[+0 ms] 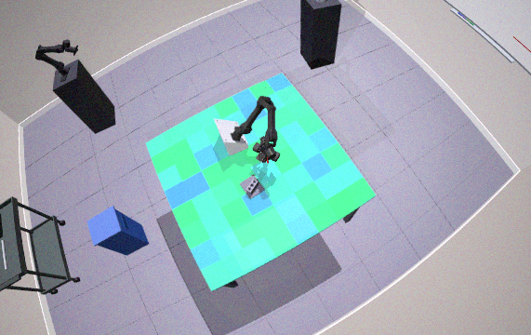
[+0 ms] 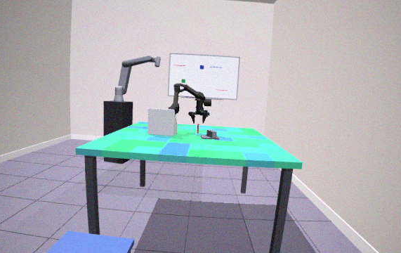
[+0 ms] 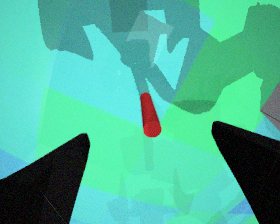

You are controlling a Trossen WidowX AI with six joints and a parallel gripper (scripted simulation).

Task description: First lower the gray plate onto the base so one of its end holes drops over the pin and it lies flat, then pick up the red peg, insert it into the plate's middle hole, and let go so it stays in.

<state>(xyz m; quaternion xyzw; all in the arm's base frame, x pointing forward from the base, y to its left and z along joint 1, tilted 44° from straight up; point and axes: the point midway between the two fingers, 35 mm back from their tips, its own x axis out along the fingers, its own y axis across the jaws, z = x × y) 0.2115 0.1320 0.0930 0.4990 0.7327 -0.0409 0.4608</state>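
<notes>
My gripper tip is 5 cm above the red peg. From my gripper tip the other things lie so: gray plate: 16 cm to the right, 14 cm ahead, 4 cm below.
</notes>
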